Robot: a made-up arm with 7 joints.
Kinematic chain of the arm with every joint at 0, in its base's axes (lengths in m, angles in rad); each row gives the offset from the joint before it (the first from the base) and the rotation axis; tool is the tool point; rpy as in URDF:
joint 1: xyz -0.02 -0.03 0.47 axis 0 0.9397 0.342
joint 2: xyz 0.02 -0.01 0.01 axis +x
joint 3: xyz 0 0 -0.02 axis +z
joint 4: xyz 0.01 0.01 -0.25 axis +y
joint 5: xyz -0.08 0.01 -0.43 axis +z
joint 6: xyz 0 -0.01 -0.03 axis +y
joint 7: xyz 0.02 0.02 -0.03 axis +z
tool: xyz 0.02 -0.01 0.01 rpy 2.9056 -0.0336 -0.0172
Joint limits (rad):
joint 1: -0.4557..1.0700
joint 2: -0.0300..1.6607
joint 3: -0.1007..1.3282
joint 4: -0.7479..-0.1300
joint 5: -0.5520..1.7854
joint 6: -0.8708..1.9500
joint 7: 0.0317..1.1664
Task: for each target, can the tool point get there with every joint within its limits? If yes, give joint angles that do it. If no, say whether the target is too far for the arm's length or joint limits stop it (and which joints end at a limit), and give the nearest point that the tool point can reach.
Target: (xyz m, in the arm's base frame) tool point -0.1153 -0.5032 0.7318
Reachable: no: joint limits stop it (at a limit: joint 1, joint 2, joint 3, joint 4, joint 5, joint 6) | nearest point -0.6106 -0.2130 0.1134 | short by 0.844 m
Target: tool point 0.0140 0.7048 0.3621
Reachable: yes | joints 0.5707 1.3776 0.3668 -0.5300 -0.2876 0.2479 0.1714
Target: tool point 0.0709 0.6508 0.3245
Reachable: yes | joints 0.4450 1.2467 0.3681 -0.6468 0.3756 -0.5286 0.2999
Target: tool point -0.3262 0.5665 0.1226
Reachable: yes | joints 0.8051 0.7483 0.6747 -0.6024 0.8767 0.6642 0.7253
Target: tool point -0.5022 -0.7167 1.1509
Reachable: no: too far | nearest point -0.6120 -0.2105 0.1149 | short by 1.158 m
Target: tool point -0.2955 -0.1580 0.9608
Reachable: no: joint limits stop it (at a limit: joint 1, joint 2, joint 3, joint 4, joint 6) | nearest point -0.0232 0.5457 0.8298 | short by 0.766 m
